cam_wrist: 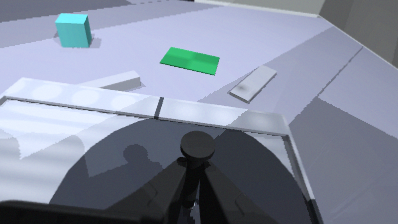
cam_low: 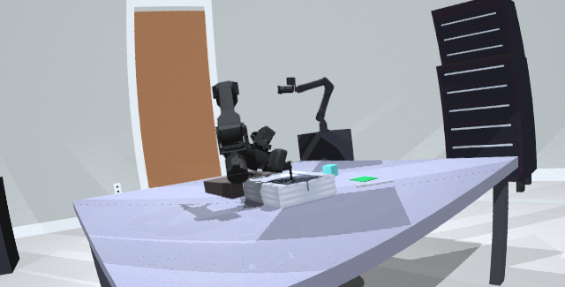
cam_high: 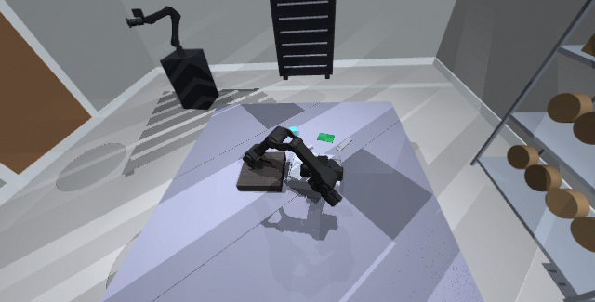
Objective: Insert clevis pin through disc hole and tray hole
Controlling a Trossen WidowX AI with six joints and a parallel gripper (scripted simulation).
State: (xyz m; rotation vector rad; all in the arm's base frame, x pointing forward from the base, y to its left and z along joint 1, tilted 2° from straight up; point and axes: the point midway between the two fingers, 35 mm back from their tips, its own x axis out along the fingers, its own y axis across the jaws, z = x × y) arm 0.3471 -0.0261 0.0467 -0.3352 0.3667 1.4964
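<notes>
The clevis pin is 1 cm below my gripper tip. Round my gripper tip: disc: 4 cm below; pale flat bar: 24 cm to the left, 11 cm ahead, 9 cm below; steel tray: 5 cm below, 4 cm behind.
</notes>
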